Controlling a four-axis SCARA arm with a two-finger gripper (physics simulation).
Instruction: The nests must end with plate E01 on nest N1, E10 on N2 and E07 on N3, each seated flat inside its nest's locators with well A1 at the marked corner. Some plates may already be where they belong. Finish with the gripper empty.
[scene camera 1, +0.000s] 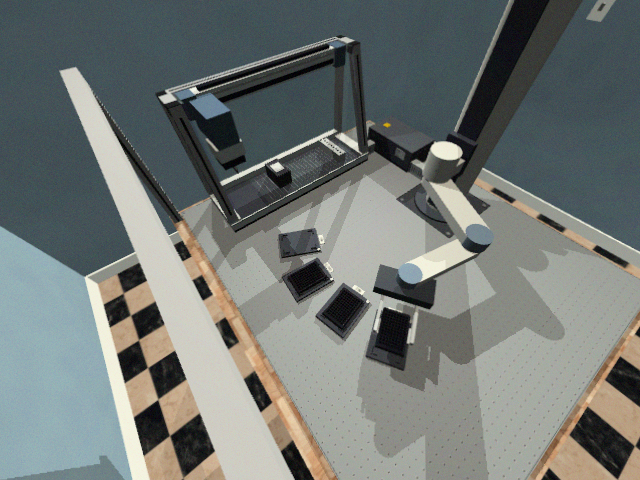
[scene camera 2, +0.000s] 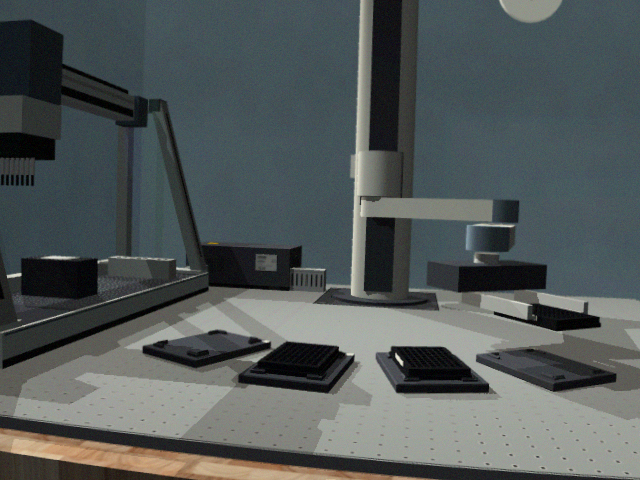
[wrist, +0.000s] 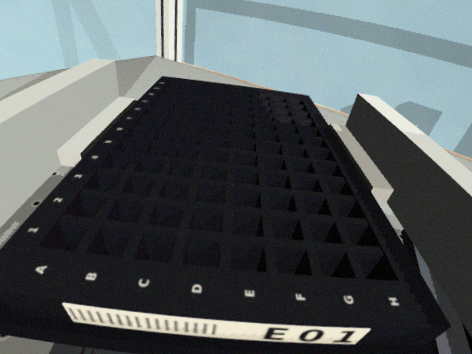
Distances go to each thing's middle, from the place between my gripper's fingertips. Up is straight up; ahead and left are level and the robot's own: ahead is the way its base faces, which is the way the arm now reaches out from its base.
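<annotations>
From my hand, you'd find the nest N1 (scene camera 2: 528, 366) 90 mm below, 10 mm to the right and 20 mm behind. Nest N2 (scene camera 2: 390, 369) is 90 mm below my hand, 180 mm to the right of it and 30 mm ahead of it. For the out nest (scene camera 2: 339, 367), it's 90 mm below my hand, 60 mm ahead of it and 360 mm to the right of it, and nest N3 (scene camera 2: 221, 347) is 90 mm below my hand, 520 mm to the right of it and 10 mm behind it. Going by their middles, of the things named here the nest N1 is the nearest to my hand and the nest N3 is the farthest from it.
</annotations>
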